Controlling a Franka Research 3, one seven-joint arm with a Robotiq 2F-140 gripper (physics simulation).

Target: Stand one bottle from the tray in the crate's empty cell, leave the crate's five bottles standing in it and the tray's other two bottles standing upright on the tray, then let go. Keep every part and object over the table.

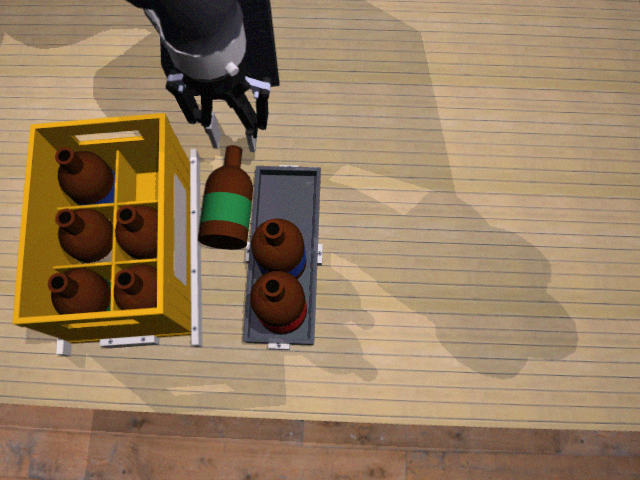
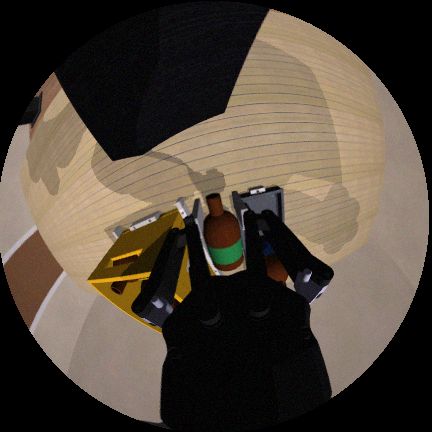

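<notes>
A brown bottle with a green label (image 1: 225,206) (image 2: 224,252) lies on its side between the crate and the tray, its neck toward the gripper. My gripper (image 1: 233,142) (image 2: 216,202) is open and empty, its fingertips near the neck end, apart from the bottle. The yellow crate (image 1: 161,217) (image 2: 120,278) holds five upright bottles; its empty cell (image 1: 146,186) is at the back right. On the grey tray (image 1: 284,193) (image 2: 260,201), a blue-labelled bottle (image 1: 278,248) and a red-labelled bottle (image 1: 278,302) stand upright at the front; the tray's back part is bare.
A long white rail (image 1: 194,279) runs along the crate's right side, between it and the lying bottle. Short white blocks (image 1: 129,341) sit by the crate's front. Small white brackets (image 1: 278,346) hold the tray's sides. The table's front edge borders a wooden strip (image 1: 330,434).
</notes>
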